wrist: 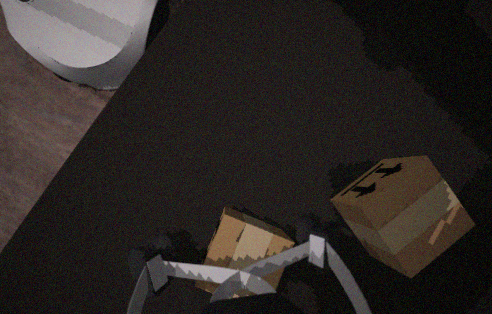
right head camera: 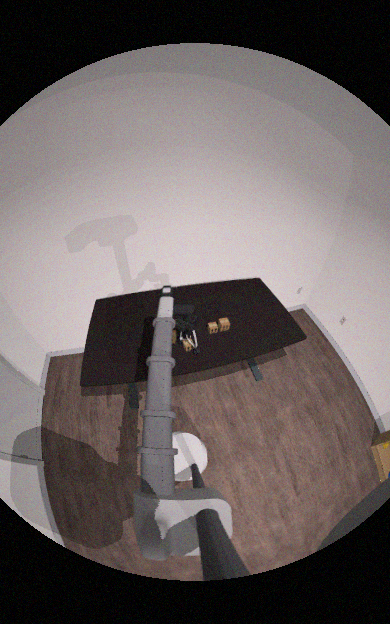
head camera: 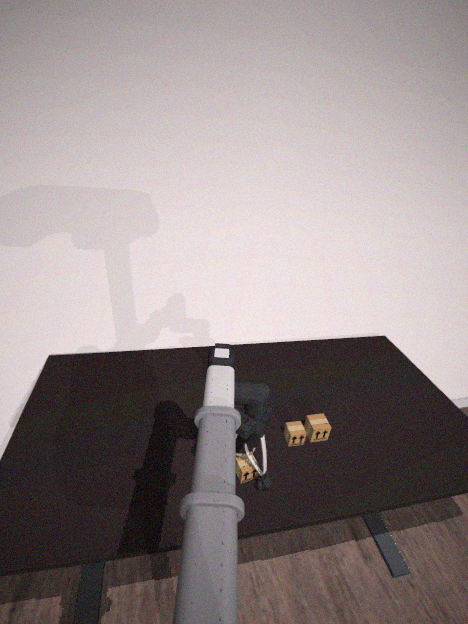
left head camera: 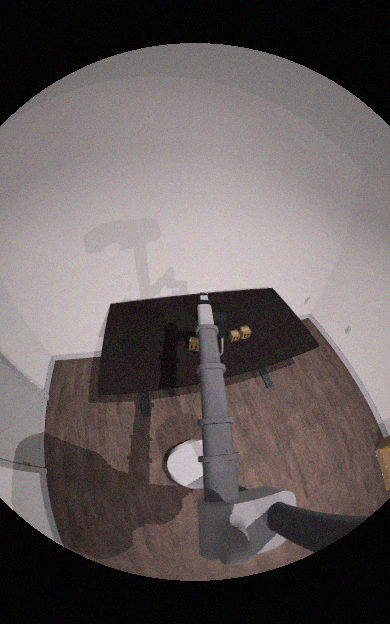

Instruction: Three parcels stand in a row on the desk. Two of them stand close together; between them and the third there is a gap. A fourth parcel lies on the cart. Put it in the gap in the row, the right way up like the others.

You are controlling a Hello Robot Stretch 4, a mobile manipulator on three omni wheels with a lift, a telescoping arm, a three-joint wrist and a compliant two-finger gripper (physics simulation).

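Where they show: gripper, fingertip midpoint: [wrist: 235, 242] [right head camera: 188, 347] [head camera: 245, 473]; robot's base, origin of the base link: [right head camera: 180, 454] [left head camera: 194, 462].
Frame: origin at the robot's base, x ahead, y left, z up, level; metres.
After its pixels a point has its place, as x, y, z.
Two parcels [head camera: 295, 433] @(0.744, -0.237, 0.743) [head camera: 318, 427] @(0.764, -0.310, 0.750) [left head camera: 235, 335] @(0.744, -0.244, 0.740) [left head camera: 245, 332] @(0.761, -0.313, 0.747) [right head camera: 213, 327] @(0.744, -0.246, 0.740) [right head camera: 224, 324] @(0.761, -0.317, 0.746) stand close together on the desk [head camera: 352, 483] @(0.620, -0.388, 0.693) [left head camera: 135, 370] @(0.521, 0.345, 0.692) [right head camera: 110, 360] @(0.537, 0.372, 0.692), arrows up. A further parcel [left head camera: 193, 344] @(0.673, 0.021, 0.747) [right head camera: 174, 336] @(0.680, -0.011, 0.744) [wrist: 402, 215] @(0.691, 0.008, 0.751) stands left of them; the arm hides it in the head view. Another parcel [head camera: 245, 473] @(0.613, -0.083, 0.733) [right head camera: 187, 346] @(0.612, -0.084, 0.739) [wrist: 255, 237] @(0.633, -0.070, 0.742), upright with arrows up, stands nearer the desk's front edge, between that one and the pair. My gripper [head camera: 246, 467] @(0.635, -0.088, 0.697) [right head camera: 188, 344] @(0.635, -0.088, 0.697) [wrist: 235, 242] @(0.635, -0.088, 0.697) is open over this nearer parcel, with fingertips apart on either side. Exact fingertip height is unclear.
My telescoping arm [head camera: 214, 529] @(0.289, -0.005, 1.117) [left head camera: 212, 390] @(0.251, 0.003, 1.117) [right head camera: 160, 380] @(0.259, -0.008, 1.117) reaches across the desk and hides part of it. My base [left head camera: 185, 465] @(-0.010, 0.072, 0.187) [right head camera: 191, 456] @(-0.002, -0.087, 0.187) [wrist: 85, 40] @(0.114, -0.072, 0.187) stands before the desk's front edge. A yellow-brown box [left head camera: 385, 462] [right head camera: 382, 455] is at the far right. A wall runs behind the desk.
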